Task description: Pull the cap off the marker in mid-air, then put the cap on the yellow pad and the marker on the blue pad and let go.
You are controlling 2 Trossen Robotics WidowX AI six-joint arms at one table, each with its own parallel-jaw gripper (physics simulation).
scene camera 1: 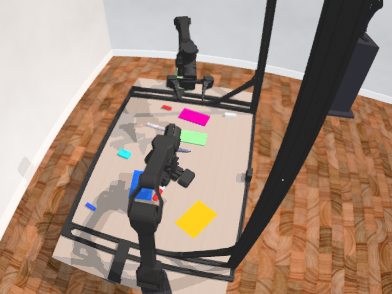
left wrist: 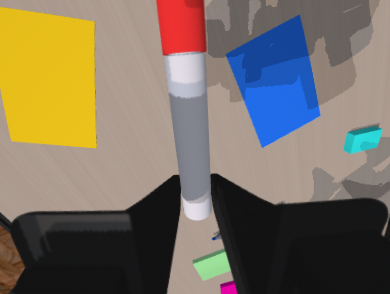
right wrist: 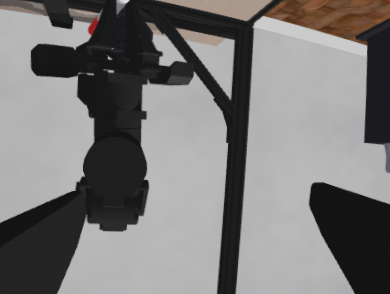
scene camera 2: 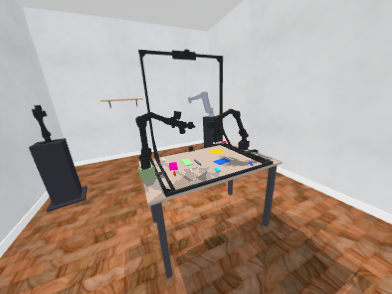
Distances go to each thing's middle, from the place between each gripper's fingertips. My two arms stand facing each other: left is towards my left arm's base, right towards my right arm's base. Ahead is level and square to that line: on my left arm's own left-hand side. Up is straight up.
Scene:
Now: the green pad (left wrist: 214,264) 34 cm below my right hand, 10 cm to the right of it and 1 cm ahead of it. From my right hand the other things lie so: blue pad (left wrist: 273,71): 34 cm below, 21 cm ahead, 19 cm to the left; yellow pad (scene camera 1: 199,215): 34 cm to the left, 34 cm below, 4 cm behind.
The blue pad lies 14 cm below my left hand, 14 cm ahead of it and 4 cm to the right of it. Also, from my left hand: green pad: 32 cm to the right, 14 cm below, 6 cm behind; yellow pad: 14 cm below, 11 cm to the left, 11 cm behind.

